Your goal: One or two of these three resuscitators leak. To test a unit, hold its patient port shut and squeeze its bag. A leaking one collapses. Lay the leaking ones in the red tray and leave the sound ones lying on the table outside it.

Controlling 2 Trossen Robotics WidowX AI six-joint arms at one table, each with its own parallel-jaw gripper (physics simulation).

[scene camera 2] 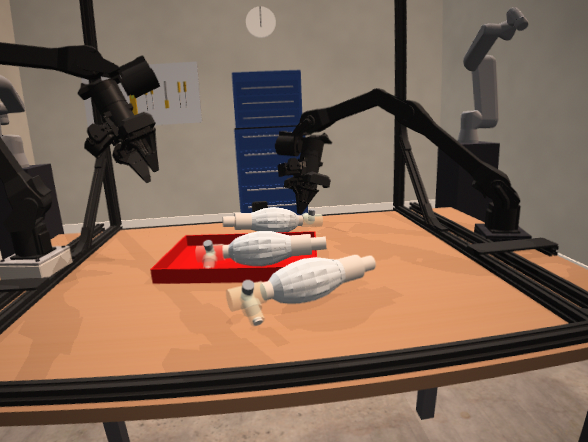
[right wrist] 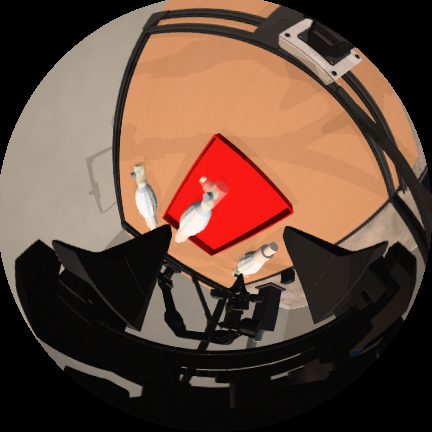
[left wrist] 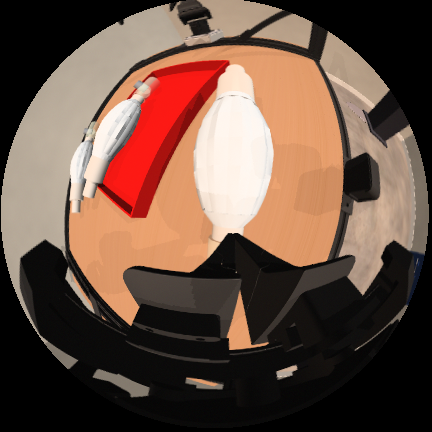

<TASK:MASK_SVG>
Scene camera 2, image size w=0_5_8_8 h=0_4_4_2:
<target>my left gripper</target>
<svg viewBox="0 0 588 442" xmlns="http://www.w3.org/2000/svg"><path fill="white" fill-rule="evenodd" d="M317 156L302 154L300 159L290 158L287 163L278 165L279 177L293 175L293 177L284 181L283 187L294 191L298 214L304 212L308 204L319 192L317 185L322 185L323 188L330 187L330 178L318 173L319 167L323 165L323 162Z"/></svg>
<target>my right gripper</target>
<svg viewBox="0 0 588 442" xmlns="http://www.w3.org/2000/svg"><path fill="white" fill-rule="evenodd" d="M112 103L100 113L103 118L102 124L92 123L87 128L89 138L86 139L84 148L98 159L112 144L115 146L112 154L115 162L130 166L146 183L149 183L151 181L149 167L153 172L159 170L156 128L154 127L156 123L149 113L142 112L134 115L132 112L133 106L131 103L128 104L127 101Z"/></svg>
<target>red tray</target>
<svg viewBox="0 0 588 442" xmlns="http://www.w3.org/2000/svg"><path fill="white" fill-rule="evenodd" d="M317 250L312 251L312 255L292 256L276 264L263 267L242 265L229 258L217 261L217 265L214 268L203 268L202 262L198 263L196 260L196 246L203 246L206 240L211 240L213 245L229 245L234 239L249 233L185 235L150 270L153 284L243 283L245 280L267 282L272 274L279 269L301 259L317 257ZM316 237L315 231L280 232L289 236L310 234L311 238Z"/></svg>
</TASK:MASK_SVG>
